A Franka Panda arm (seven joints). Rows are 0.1 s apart.
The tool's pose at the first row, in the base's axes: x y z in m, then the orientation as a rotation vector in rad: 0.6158, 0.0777, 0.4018, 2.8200, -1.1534, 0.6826
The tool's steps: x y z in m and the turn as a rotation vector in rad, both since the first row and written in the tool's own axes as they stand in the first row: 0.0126, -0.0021, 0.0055, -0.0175, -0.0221, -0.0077; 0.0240, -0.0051, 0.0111, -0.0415, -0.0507, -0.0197; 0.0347, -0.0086, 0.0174, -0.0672, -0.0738, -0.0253; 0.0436, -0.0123, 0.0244, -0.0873, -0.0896, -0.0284; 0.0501, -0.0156, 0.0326, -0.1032, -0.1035, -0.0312; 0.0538, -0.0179, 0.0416, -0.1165, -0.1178, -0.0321; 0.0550, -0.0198, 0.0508, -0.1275, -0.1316, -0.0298
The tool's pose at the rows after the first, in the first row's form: 0.6273, 0.0699, 0.4022, 2.8231, -1.1454, 0.6393; 0.6387, 0.0635, 0.4021, 2.8259, -1.1317, 0.5823; 0.6502, 0.0578, 0.4013, 2.8205, -1.1265, 0.5321; 0.6611, 0.0534, 0.3990, 2.8139, -1.1238, 0.4961; 0.6706, 0.0500, 0.3947, 2.8094, -1.1213, 0.4659; 0.6779, 0.0476, 0.3884, 2.8065, -1.1214, 0.4373; 0.6835, 0.0465, 0.3808, 2.8038, -1.1262, 0.4111
